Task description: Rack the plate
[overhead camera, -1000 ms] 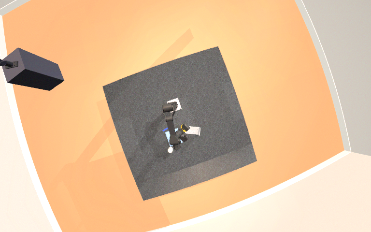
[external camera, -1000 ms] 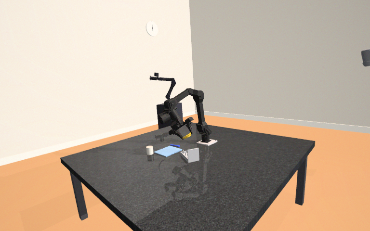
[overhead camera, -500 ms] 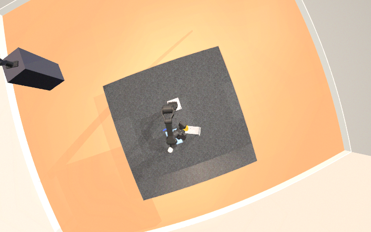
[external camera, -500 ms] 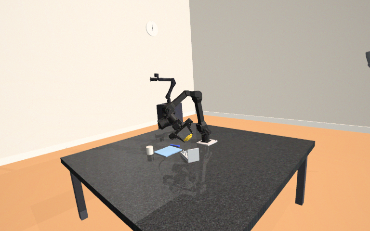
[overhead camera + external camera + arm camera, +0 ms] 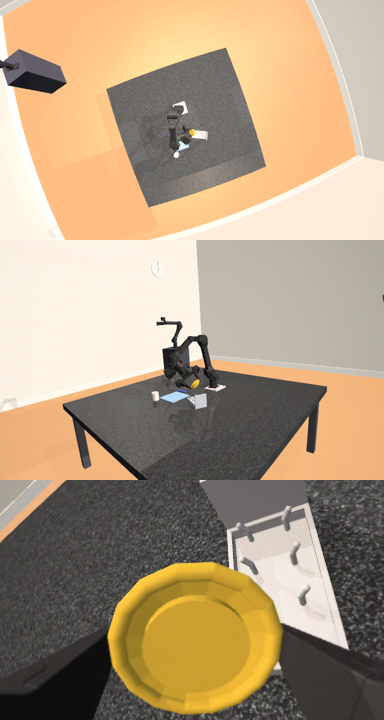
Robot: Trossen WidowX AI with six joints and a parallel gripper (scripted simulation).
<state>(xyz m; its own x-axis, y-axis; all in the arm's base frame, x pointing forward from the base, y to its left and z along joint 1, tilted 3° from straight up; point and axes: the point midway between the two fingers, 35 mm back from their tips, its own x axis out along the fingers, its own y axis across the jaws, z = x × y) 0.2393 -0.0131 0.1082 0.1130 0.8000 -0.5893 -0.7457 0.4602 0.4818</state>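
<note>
Right now my gripper tip is 70 mm above the dish rack, 60 mm short of it and 40 mm to the right of it. From my gripper tip the other things lie so: white cup (250 mm to the right, 130 mm ahead, 70 mm below); then yellow plate (10 mm to the right); then light blue mat (160 mm to the right, 90 mm below, 40 mm ahead).
</note>
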